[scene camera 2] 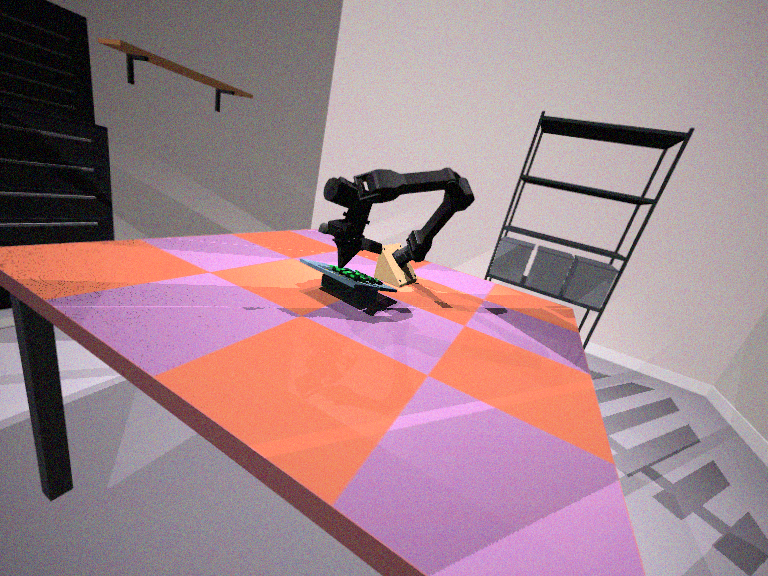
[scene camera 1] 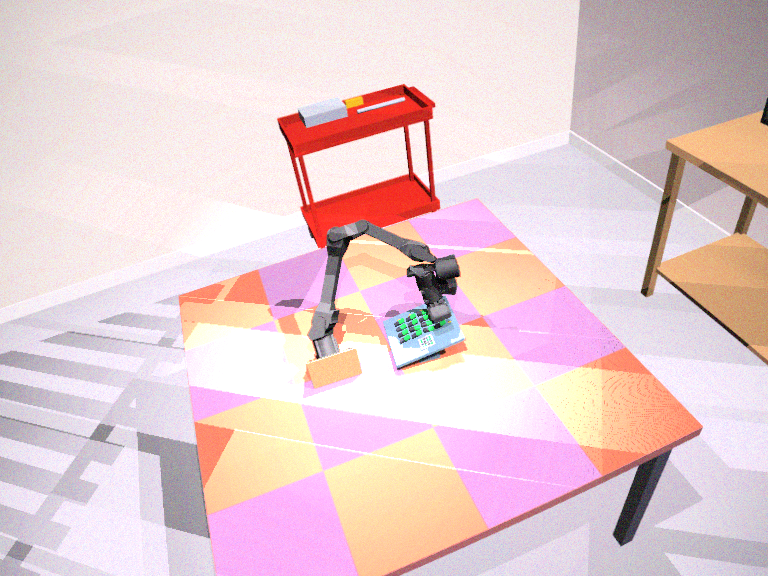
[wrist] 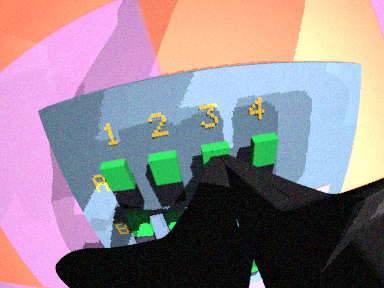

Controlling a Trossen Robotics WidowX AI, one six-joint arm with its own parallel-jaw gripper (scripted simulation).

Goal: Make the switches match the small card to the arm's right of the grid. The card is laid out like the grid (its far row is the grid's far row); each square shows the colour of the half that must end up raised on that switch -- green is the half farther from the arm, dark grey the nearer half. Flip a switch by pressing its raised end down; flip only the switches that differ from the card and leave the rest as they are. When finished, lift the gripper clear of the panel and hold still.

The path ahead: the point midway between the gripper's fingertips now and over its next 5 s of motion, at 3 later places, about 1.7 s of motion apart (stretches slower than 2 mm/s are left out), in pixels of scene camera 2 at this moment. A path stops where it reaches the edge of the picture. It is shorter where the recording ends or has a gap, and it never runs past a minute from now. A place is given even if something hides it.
The gripper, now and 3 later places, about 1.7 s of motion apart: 340,268; 349,250; 370,277; 374,263
